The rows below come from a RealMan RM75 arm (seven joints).
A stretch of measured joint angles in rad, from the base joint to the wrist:
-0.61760 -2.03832 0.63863 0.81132 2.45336 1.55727 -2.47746
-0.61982 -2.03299 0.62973 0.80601 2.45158 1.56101 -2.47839
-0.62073 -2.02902 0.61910 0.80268 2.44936 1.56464 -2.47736
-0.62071 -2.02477 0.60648 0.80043 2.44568 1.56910 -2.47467
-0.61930 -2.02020 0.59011 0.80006 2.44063 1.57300 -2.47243
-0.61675 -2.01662 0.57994 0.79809 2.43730 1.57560 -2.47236
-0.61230 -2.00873 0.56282 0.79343 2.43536 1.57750 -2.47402
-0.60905 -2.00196 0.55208 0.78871 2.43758 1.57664 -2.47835
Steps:
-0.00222 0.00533 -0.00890 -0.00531 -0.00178 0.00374 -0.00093
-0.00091 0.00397 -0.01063 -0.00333 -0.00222 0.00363 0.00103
0.00002 0.00425 -0.01262 -0.00225 -0.00368 0.00446 0.00269
0.00141 0.00457 -0.01637 -0.00037 -0.00505 0.00390 0.00224
0.00255 0.00358 -0.01017 -0.00197 -0.00333 0.00260 0.00007
0.00445 0.00789 -0.01712 -0.00466 -0.00194 0.00190 -0.00166
0.00325 0.00677 -0.01074 -0.00472 0.00222 -0.00086 -0.00433

